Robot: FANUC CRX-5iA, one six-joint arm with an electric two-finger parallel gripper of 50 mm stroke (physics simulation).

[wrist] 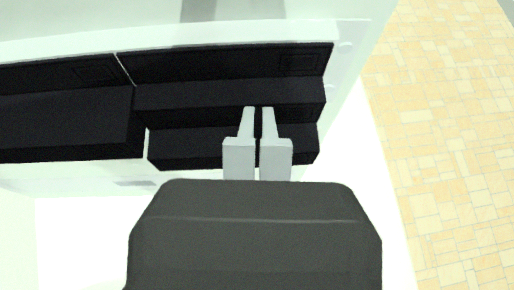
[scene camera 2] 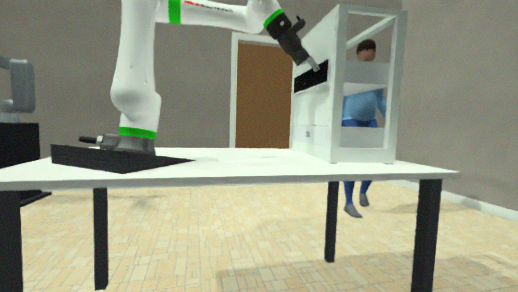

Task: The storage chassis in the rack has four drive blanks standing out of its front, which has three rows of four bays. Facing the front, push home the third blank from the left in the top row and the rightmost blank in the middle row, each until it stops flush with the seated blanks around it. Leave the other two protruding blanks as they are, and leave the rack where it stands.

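Places are measured from the arm's base along level axes (x ahead, y left, z up), in centimetres.
Pixels of known places: gripper, fingertip midpoint: (wrist: pixel 258 125) (scene camera 2: pixel 317 70).
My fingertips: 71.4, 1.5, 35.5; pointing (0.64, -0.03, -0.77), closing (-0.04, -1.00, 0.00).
Note:
For each thing: its top centre in the pictures, then the offset to it from my fingertips, as dx, dy, dz. "spot": a spot on its surface instead. Level surfaces: height alone.
- storage chassis, surface spot: (scene camera 2: pixel 309 81) spot: -1.4, +5.6, -3.6
- rightmost middle-row blank, middle of its top: (wrist: pixel 228 23) +6.8, +1.8, +1.0
- third top-row blank, surface spot: (wrist: pixel 50 76) spot: +2.1, +11.5, +2.6
- lower right blank, middle of its top: (wrist: pixel 231 73) (scene camera 2: pixel 327 76) +4.9, +1.7, -1.9
- white table, its level: dz -38.1
The storage chassis (scene camera 2: pixel 309 81) shows its black front in the rack (scene camera 2: pixel 338 115). In the wrist view, the rightmost middle-row blank (wrist: pixel 220 93) stands out past the seated top-row blank above it. The third top-row blank (wrist: pixel 50 76) looks level with its right neighbour. Below that third blank, another blank (wrist: pixel 60 117) stands well out. The lower right blank (wrist: pixel 190 139) also stands out, past the rightmost middle one. My gripper (scene camera 2: pixel 316 68) (wrist: pixel 258 125) is shut and empty, its tips at the rightmost middle blank's front face. Whether they touch it is hard to tell. The bays further left are outside the wrist view.
The rack stands on the white table (scene camera 2: pixel 225 167), with its open side frame toward the scene camera. The robot's base sits on a dark plate (scene camera 2: pixel 95 159) at the left. A person (scene camera 2: pixel 361 107) stands behind the rack. Another grey robot arm (scene camera 2: pixel 22 85) stands at the far left.

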